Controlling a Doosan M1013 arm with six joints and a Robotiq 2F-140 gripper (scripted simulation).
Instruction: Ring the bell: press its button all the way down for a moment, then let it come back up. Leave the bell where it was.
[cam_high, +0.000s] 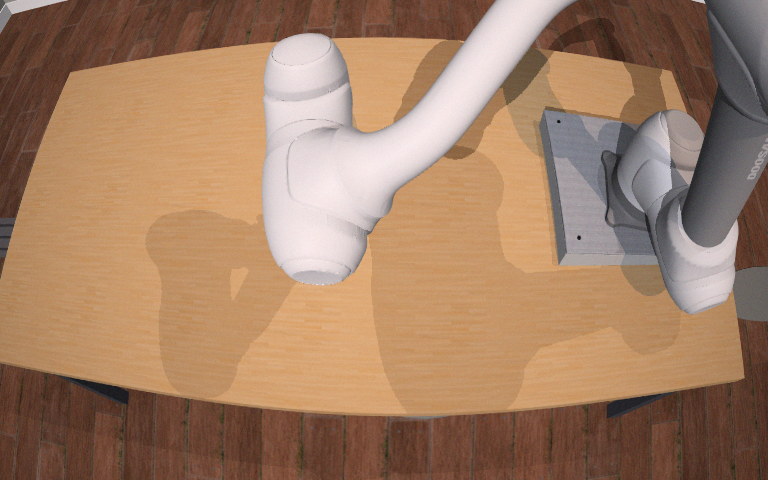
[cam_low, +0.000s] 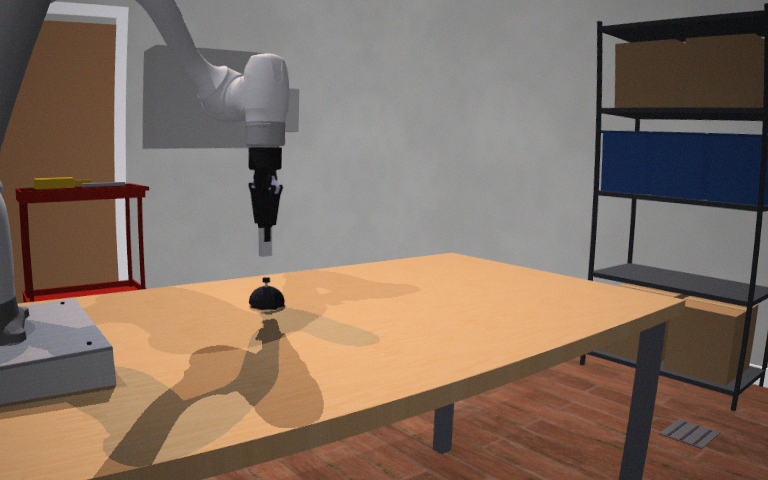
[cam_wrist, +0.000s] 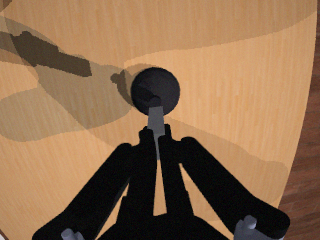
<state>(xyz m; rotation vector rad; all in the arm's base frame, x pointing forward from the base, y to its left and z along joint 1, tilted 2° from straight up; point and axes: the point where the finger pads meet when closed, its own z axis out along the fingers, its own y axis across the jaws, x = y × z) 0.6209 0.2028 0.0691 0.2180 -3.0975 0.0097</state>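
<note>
The bell button lies 90 mm below my hand. Also, from my hand: bell: 110 mm below.
</note>
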